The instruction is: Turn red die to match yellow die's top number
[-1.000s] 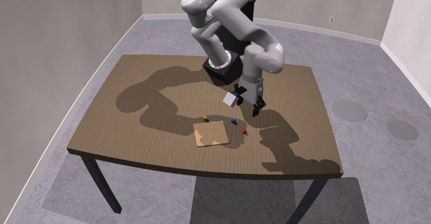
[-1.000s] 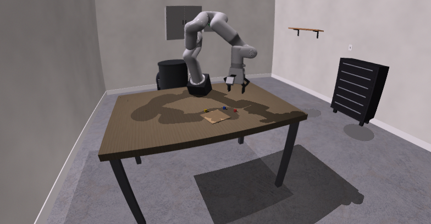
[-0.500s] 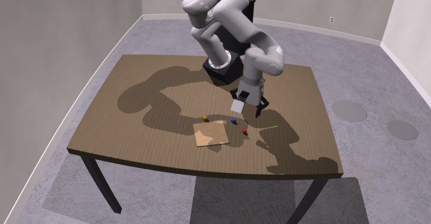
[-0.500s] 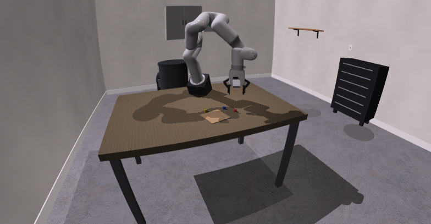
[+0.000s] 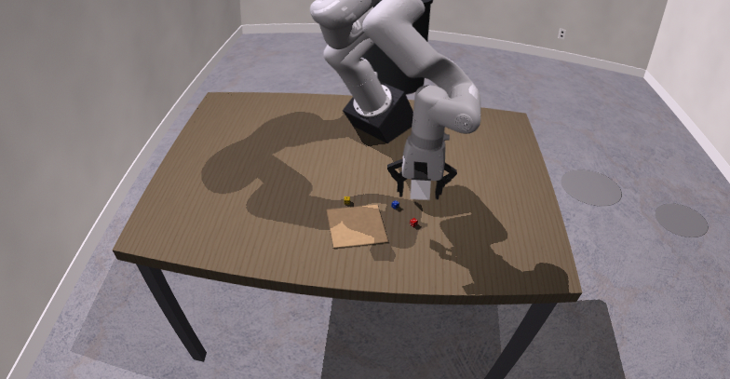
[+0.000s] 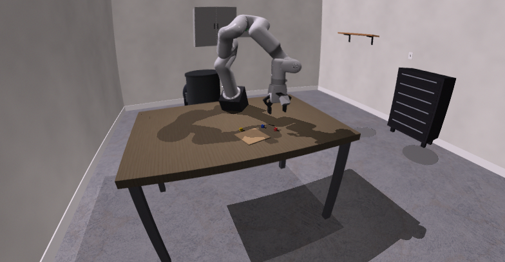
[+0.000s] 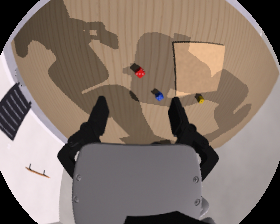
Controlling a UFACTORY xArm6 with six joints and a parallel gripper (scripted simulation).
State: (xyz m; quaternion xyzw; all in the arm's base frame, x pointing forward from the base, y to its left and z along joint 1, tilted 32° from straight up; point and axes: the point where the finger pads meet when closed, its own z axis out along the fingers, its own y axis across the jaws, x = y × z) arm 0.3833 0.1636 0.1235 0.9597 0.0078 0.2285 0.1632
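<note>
Now: the red die 110 mm below my hand. The rest, counted from my hand: tan mat: 150 mm to the right, 120 mm below, 10 mm ahead; then yellow die: 180 mm to the right, 110 mm below, 80 mm behind; then blue die: 110 mm below, 70 mm behind, 50 mm to the right.
</note>
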